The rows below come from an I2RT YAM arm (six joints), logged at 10 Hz.
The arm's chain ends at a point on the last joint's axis. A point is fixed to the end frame.
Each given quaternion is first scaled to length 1.
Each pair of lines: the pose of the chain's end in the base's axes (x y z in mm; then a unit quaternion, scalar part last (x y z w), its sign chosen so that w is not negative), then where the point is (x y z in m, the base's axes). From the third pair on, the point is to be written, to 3 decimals.
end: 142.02 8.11 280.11 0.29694 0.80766 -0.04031 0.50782
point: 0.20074 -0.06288 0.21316
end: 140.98 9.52 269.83 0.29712 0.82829 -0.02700 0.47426
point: 0.19654 -0.05712 0.19605
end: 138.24 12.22 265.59 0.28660 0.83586 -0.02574 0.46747
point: 0.194 -0.053 0.191
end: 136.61 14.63 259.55 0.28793 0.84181 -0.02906 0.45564
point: 0.190 -0.051 0.183
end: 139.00 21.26 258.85 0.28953 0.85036 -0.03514 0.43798
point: 0.189 -0.044 0.180
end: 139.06 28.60 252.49 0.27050 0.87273 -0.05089 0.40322
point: 0.184 -0.037 0.171
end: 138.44 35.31 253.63 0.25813 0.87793 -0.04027 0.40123
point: 0.185 -0.028 0.172
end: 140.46 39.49 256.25 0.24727 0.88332 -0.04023 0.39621
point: 0.187 -0.024 0.174
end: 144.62 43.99 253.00 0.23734 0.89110 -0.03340 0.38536
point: 0.191 -0.017 0.169
